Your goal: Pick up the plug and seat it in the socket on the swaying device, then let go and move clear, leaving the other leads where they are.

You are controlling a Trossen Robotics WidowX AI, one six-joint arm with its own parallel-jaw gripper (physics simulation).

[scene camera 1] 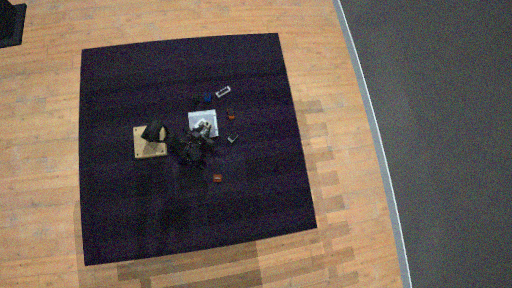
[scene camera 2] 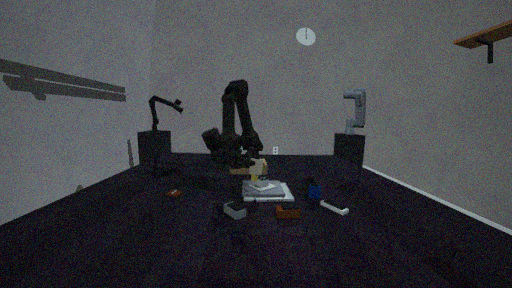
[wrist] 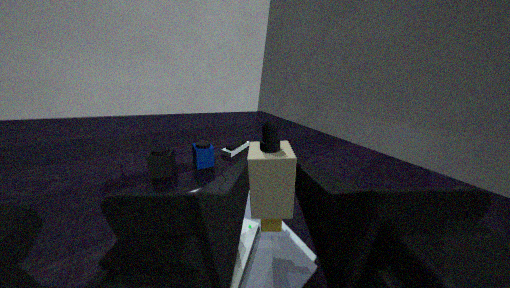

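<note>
The tan plug (scene camera 2: 258, 166) (wrist: 272, 187) is upright, with a black cable stub on top and a yellow tip pointing down. My gripper (wrist: 269, 161) (scene camera 2: 252, 163) is shut on it, a dark finger on each side. The device is a grey plate (scene camera 2: 274, 192) (wrist: 290, 250) on a white base (scene camera 2: 289, 194); it also shows in the first scene view (scene camera 1: 212, 116). The tip is above the plate, near the small socket block (scene camera 2: 261, 183), a little to its left in the second scene view. The arm partly hides the socket from above. Whether tip and socket touch is unclear.
Around the device are a blue block (scene camera 1: 208, 97) (scene camera 2: 314, 191) (wrist: 203, 156), a black block (wrist: 161, 165), a white-edged piece (scene camera 1: 223, 91) (scene camera 2: 334, 207), an orange block (scene camera 1: 231, 116) (scene camera 2: 288, 213), a grey block (scene camera 2: 235, 211) and an orange piece (scene camera 1: 217, 178) (scene camera 2: 174, 192). The arm stands on a wooden base (scene camera 1: 141, 150).
</note>
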